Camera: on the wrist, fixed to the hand. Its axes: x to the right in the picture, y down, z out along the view.
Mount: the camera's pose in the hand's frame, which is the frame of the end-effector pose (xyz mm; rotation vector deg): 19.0 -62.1 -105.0 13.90 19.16 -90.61
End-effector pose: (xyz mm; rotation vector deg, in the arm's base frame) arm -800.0 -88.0 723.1 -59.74 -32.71 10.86
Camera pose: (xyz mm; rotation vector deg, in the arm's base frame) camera -735.6 -191.3 743.7 -8.89 -50.30 -71.52
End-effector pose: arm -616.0 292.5 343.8 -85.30 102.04 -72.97
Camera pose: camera -678.3 312.4 448.5 118.07 -7.62 103.07
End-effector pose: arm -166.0 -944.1 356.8 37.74 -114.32 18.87
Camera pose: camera -61.5 -949.8 422.4 109.32 -38.84 -16.63
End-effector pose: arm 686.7 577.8 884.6 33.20 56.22 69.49
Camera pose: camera 627.8 565.1 776.8 -17.41 80.03 -14.44
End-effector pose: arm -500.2 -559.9 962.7 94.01 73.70 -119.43
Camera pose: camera -472.4 -440.4 976.6 -25.45 -84.74 69.56
